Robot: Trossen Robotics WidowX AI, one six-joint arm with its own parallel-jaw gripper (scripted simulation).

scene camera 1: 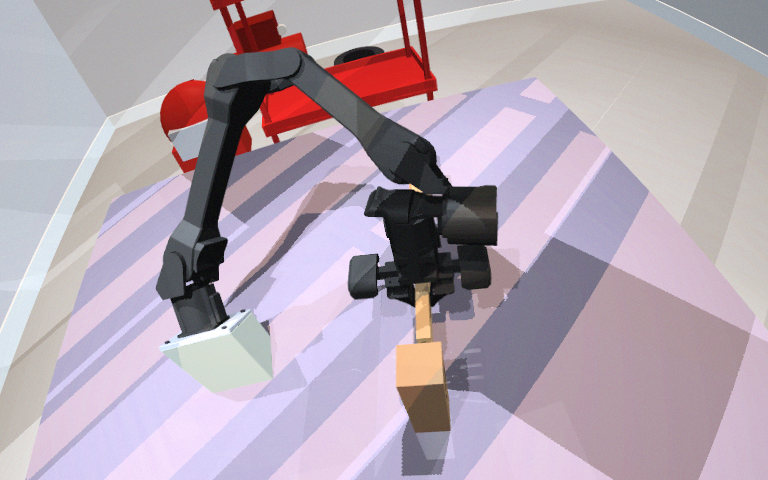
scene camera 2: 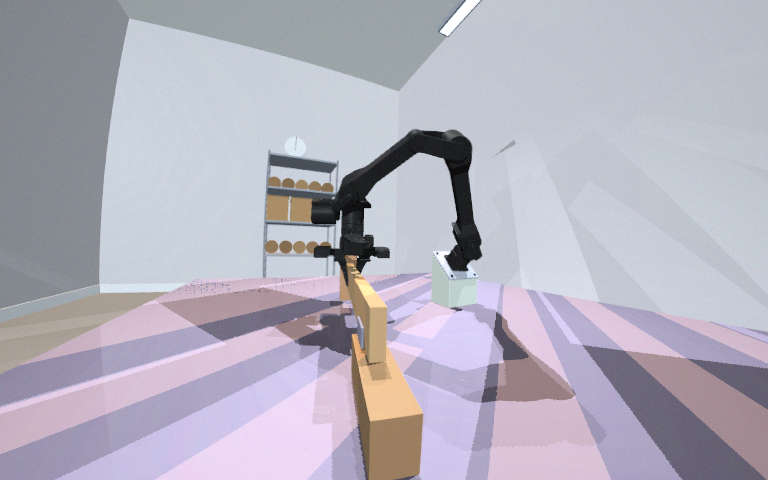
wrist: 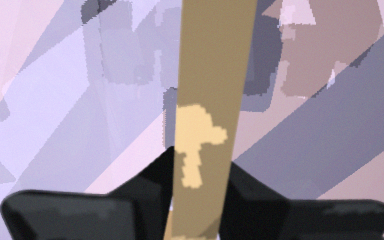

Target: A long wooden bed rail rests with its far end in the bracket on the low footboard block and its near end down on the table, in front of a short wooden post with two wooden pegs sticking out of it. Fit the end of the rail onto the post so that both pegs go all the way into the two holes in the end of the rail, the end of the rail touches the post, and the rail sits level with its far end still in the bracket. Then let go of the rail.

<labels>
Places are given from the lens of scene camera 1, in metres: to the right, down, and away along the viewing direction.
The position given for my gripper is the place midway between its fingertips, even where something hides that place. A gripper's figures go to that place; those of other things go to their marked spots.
my gripper [scene camera 1: 424, 305]: 0.06, 0.10, 0.62
wooden rail [scene camera 1: 424, 334]: 0.05, 0.12, 0.54
short wooden post [scene camera 1: 421, 379]: 0.04, 0.15, 0.43
The marked spots on the short wooden post and the wooden rail are 0.11 m apart.
</labels>
